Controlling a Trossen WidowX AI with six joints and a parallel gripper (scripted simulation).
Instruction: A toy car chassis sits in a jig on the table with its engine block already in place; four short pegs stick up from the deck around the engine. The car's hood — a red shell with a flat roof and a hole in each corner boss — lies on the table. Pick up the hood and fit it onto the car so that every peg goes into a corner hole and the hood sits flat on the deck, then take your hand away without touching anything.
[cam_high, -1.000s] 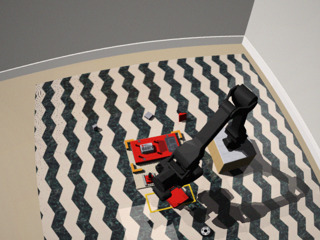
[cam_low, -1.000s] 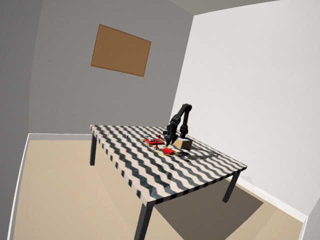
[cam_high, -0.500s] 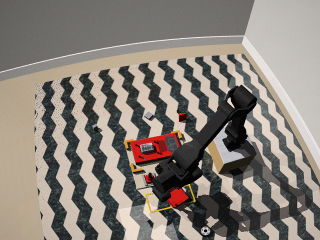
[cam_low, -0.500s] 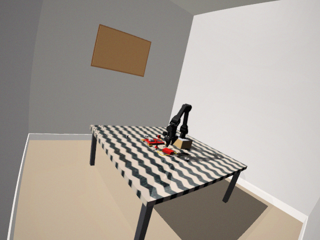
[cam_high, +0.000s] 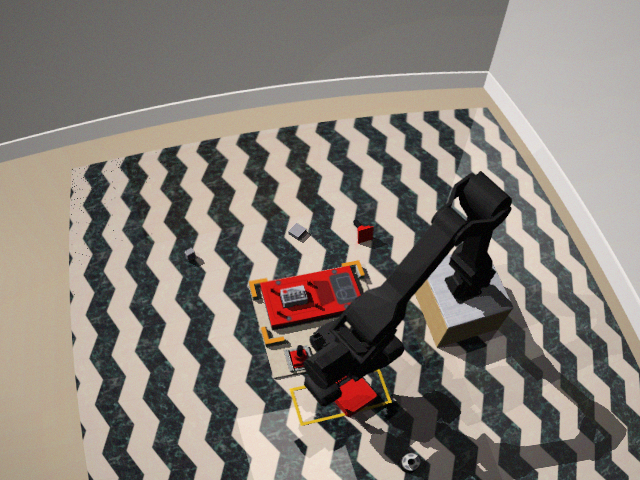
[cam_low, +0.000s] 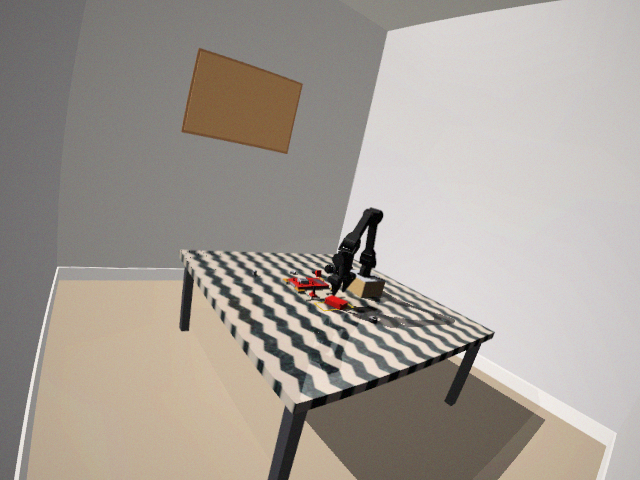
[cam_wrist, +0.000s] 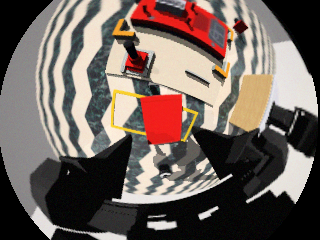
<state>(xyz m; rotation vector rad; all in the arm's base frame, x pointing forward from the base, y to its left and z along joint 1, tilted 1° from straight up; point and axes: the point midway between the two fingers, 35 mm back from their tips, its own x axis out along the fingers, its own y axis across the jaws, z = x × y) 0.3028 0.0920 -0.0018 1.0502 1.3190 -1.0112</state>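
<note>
The red hood is 40 mm below my gripper tip and 10 mm behind it. Also, from my gripper tip: grey engine block 230 mm to the right, 30 mm below, 20 mm ahead.
</note>
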